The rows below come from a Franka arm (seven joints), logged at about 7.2 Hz.
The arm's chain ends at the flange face. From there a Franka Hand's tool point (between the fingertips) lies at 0.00 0.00 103.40 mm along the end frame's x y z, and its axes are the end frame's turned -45 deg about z.
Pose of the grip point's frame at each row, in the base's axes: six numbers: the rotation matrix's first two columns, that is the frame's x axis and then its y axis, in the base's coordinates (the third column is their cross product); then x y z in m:
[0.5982, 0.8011, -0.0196, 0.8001, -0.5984, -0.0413, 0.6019, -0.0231, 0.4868]
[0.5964, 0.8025, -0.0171, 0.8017, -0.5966, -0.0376, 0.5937, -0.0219, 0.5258]
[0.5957, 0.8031, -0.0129, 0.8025, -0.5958, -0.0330, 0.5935, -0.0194, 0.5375]
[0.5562, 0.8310, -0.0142, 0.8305, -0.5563, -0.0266, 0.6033, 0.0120, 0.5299]
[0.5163, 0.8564, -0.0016, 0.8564, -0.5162, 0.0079, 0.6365, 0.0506, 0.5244]
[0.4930, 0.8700, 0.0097, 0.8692, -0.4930, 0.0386, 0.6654, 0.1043, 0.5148]
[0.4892, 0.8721, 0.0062, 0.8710, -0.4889, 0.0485, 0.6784, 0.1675, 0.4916]
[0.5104, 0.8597, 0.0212, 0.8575, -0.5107, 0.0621, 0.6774, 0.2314, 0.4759]
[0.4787, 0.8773, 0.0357, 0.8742, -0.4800, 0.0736, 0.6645, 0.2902, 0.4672]
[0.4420, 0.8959, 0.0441, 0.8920, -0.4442, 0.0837, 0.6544, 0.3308, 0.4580]
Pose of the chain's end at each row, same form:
[0.9887, 0.1433, -0.0431, 0.1428, -0.9896, -0.0153, 0.6065, -0.0240, 0.5901]
[0.9886, 0.1456, -0.0387, 0.1452, -0.9893, -0.0145, 0.5979, -0.0228, 0.6291]
[0.9887, 0.1466, -0.0325, 0.1462, -0.9892, -0.0142, 0.5970, -0.0204, 0.6408]
[0.9805, 0.1942, -0.0288, 0.1940, -0.9810, -0.0088, 0.6064, 0.0117, 0.6333]
[0.9706, 0.2406, 0.0045, 0.2405, -0.9706, 0.0067, 0.6359, 0.0512, 0.6278]
[0.9632, 0.2666, 0.0342, 0.2660, -0.9638, 0.0204, 0.6614, 0.1054, 0.6181]
[0.9618, 0.2710, 0.0387, 0.2700, -0.9624, 0.0299, 0.6737, 0.1694, 0.5949]
[0.9673, 0.2468, 0.0589, 0.2454, -0.9690, 0.0289, 0.6708, 0.2328, 0.5791]
[0.9566, 0.2809, 0.0773, 0.2797, -0.9598, 0.0268, 0.6561, 0.2906, 0.5703]
[0.9433, 0.3194, 0.0904, 0.3182, -0.9476, 0.0280, 0.6446, 0.3306, 0.5609]

